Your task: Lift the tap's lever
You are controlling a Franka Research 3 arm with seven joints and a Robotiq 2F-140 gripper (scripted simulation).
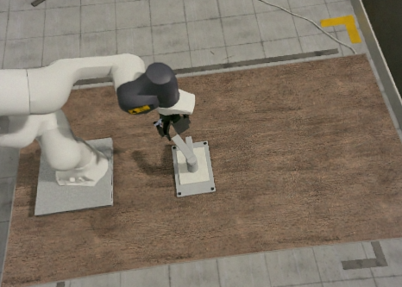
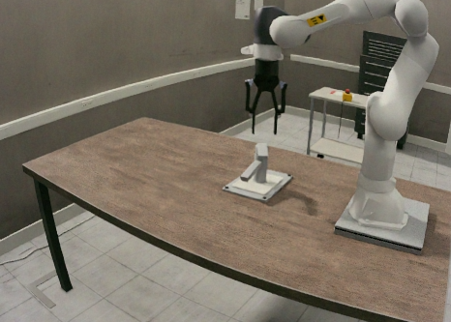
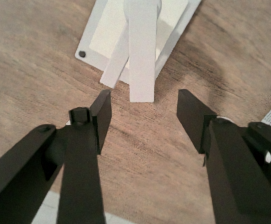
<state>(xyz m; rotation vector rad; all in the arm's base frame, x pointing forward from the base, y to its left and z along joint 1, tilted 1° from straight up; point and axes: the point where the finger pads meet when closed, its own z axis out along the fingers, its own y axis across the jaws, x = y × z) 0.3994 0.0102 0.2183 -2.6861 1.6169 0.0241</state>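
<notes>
Now: hand 10 cm above the lever, 3 cm to the left of it and 2 cm short of it. The rest, counted from my hand: white tap 14 cm below, 6 cm to the right, 3 cm ahead.
</notes>
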